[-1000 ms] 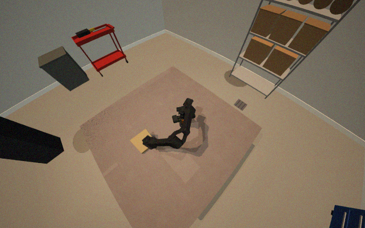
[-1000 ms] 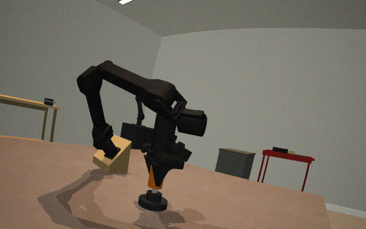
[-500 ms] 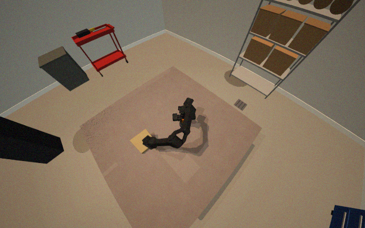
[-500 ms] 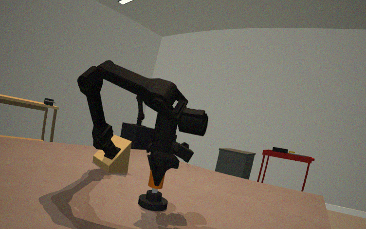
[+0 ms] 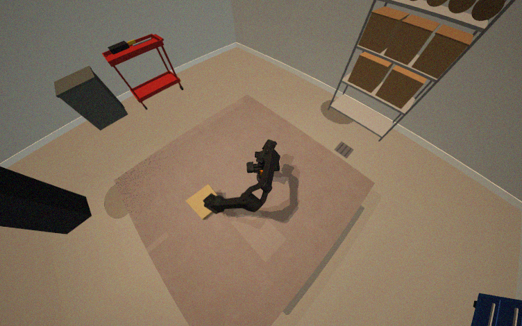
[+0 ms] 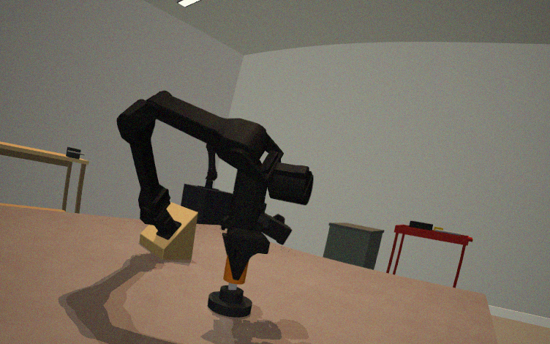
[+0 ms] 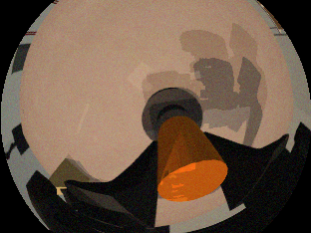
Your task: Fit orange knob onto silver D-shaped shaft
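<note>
Right now the orange knob is 30 mm above my gripper tip. Also, from my gripper tip: round black pedestal (40 mm below).
</note>
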